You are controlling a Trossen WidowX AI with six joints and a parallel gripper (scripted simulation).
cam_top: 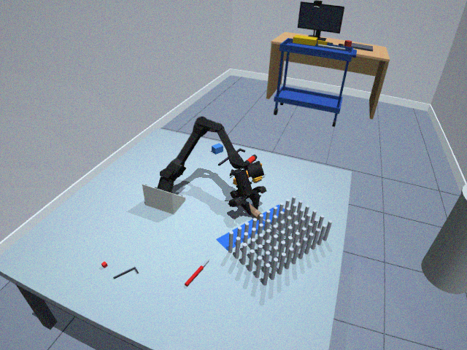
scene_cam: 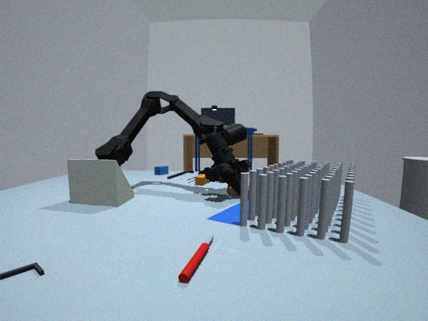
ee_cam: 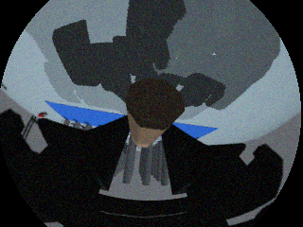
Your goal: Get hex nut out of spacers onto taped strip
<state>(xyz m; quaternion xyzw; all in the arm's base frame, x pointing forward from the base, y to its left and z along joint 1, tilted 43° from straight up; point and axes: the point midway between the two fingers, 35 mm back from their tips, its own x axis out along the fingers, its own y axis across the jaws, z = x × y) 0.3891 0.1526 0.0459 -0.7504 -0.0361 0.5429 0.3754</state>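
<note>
The blue taped strip lies 40 mm ahead of my gripper tip, 60 mm to the right of it and 10 mm below it. Also, from my gripper tip: orange block: 170 mm behind, 270 mm to the left; then red-handled screwdriver: 30 mm behind, 380 mm to the right, 10 mm below; then pick tool: 90 mm ahead, 40 mm to the right.
</note>
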